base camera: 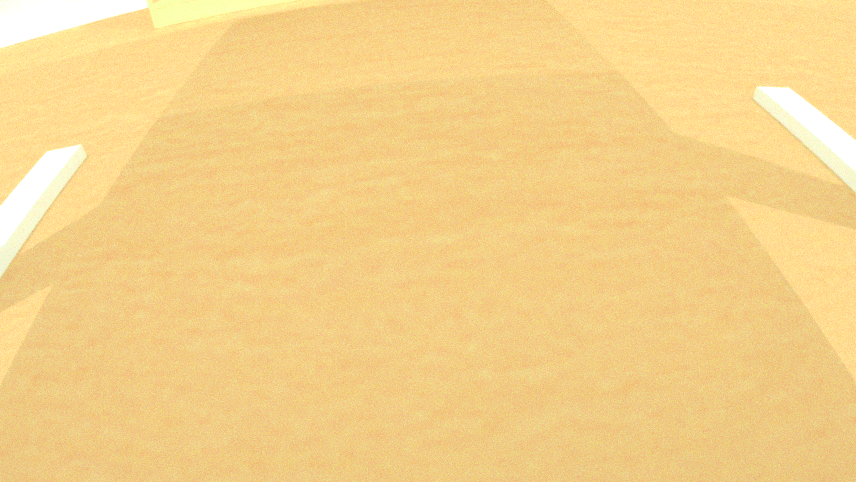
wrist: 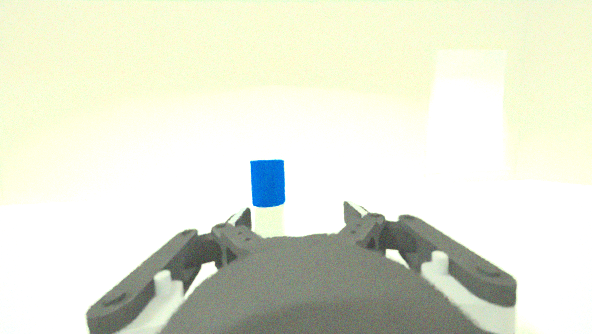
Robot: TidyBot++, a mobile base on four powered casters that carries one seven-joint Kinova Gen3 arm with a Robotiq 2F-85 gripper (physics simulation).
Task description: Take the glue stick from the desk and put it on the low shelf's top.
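Frame: origin at the arm's base, x ahead, y left, z up, level; millimetres.
Seen in the pictures: gripper, fingertip midpoint: (wrist: 297, 214).
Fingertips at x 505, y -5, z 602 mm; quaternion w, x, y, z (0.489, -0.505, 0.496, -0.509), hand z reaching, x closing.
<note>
Pixels of each thing's top centre, then the offset from my fingertips to it. "pt": a spot on its surface instead. Level surfaces: height alone.
- glue stick, top centre: (wrist: 267, 160) 14 mm back, 24 mm left, 51 mm up
- desk, surface height: 49 mm down
- wooden floor, surface height: 999 mm down
- pale yellow piece, surface spot: (base camera: 197, 10) pt 1021 mm ahead, 665 mm left, 971 mm down
The glue stick (wrist: 268, 184) stands upright in the wrist view, with a blue cap over a whitish body. Its lower end is hidden behind the gripper's body. My gripper (wrist: 297, 214) is open and empty. The glue stick shows between the two fingertips, close to the left one and left of the middle; how far it is beyond the tips is hard to tell. The desk (wrist: 45, 240) is washed out to white. The low shelf cannot be made out for certain in either view.
In the base view, white bars (base camera: 35, 197) (base camera: 808, 131) lie at the left and right over the wooden floor (base camera: 419, 269). The bottom of a pale yellow piece (base camera: 197, 10) shows at the upper left. A bright upright panel (wrist: 467, 110) stands at the right in the wrist view.
</note>
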